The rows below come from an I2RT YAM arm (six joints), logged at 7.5 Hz.
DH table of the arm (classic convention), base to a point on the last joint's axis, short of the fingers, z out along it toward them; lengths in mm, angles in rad. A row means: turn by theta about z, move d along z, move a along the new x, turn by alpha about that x. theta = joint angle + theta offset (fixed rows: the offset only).
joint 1: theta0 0; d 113.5; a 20; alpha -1.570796
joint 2: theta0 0; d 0; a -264; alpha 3.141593
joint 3: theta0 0.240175; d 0; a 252.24; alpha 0
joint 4: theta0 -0.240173; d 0; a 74; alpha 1.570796
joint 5: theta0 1.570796; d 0; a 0; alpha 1.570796
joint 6: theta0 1.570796; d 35.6; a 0; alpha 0
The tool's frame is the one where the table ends.
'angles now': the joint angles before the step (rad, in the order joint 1, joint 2, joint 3, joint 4, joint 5, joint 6). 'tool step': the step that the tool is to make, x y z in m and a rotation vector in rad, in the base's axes. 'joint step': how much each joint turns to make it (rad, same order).
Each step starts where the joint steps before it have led.
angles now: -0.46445 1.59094 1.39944 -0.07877 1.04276 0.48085
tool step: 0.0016 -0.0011 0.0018 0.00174 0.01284 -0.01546
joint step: 0.00005 0.01087 0.02219 -0.02392 0.01606 0.00040
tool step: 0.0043 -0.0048 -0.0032 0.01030 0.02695 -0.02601
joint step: -0.00539 0.02926 0.02919 -0.03464 0.02057 0.00685
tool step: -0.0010 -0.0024 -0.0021 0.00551 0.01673 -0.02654
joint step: -0.00603 0.00659 0.00644 -0.02507 0.02028 0.00882
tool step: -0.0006 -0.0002 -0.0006 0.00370 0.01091 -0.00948
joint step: -0.00084 0.00118 0.00323 -0.01613 0.00871 0.00301
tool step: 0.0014 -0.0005 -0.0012 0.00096 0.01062 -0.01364
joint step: 0.00116 0.00873 0.00825 -0.01249 0.01526 0.00344
